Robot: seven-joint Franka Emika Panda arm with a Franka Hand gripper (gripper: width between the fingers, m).
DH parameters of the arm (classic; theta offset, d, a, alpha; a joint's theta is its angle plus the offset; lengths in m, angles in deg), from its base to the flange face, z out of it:
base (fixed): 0 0 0 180
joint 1: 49.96 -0.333 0 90
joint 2: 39.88 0 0 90
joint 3: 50.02 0.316 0.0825 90
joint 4: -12.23 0 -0.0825 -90
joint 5: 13.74 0.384 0 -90
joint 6: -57.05 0 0.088 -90
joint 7: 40.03 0.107 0 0
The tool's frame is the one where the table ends.
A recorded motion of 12 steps. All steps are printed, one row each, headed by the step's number.
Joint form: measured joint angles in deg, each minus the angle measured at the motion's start. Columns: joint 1, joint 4, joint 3, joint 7, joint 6, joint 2, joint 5.
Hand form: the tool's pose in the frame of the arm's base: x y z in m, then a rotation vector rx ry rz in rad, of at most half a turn. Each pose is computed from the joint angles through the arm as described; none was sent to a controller.
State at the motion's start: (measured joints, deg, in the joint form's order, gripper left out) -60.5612 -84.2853 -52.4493 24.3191 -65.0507 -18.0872 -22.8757
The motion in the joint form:
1: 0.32 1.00 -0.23 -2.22 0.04 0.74 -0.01
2: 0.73 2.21 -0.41 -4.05 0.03 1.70 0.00
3: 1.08 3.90 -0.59 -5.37 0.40 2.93 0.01
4: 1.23 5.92 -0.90 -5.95 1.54 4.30 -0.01
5: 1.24 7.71 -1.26 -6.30 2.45 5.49 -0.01
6: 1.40 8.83 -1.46 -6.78 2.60 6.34 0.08
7: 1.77 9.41 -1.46 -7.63 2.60 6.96 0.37
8: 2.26 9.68 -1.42 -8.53 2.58 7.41 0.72
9: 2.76 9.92 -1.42 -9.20 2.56 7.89 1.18
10: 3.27 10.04 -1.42 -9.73 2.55 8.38 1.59
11: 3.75 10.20 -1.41 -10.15 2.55 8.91 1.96
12: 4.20 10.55 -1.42 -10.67 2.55 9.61 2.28
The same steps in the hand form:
1: 0.6651 0.0853 0.3858 2.7639 -1.2793 0.2234
2: 0.6711 0.0796 0.3846 2.7755 -1.2479 0.2279
3: 0.6782 0.0746 0.3835 2.7803 -1.2275 0.2296
4: 0.6849 0.0703 0.3821 2.7723 -1.2221 0.2209
5: 0.6908 0.0671 0.3813 2.7649 -1.2203 0.2166
6: 0.6954 0.0639 0.3801 2.7648 -1.2173 0.2192
7: 0.6981 0.0601 0.3773 2.7704 -1.2091 0.2136
8: 0.6998 0.0550 0.3741 2.7758 -1.2026 0.2040
9: 0.7014 0.0495 0.3701 2.7787 -1.2044 0.1924
10: 0.7025 0.0437 0.3651 2.7790 -1.2086 0.1783
11: 0.7036 0.0383 0.3599 2.7784 -1.2139 0.1646
12: 0.7054 0.0332 0.3541 2.7784 -1.2154 0.1521

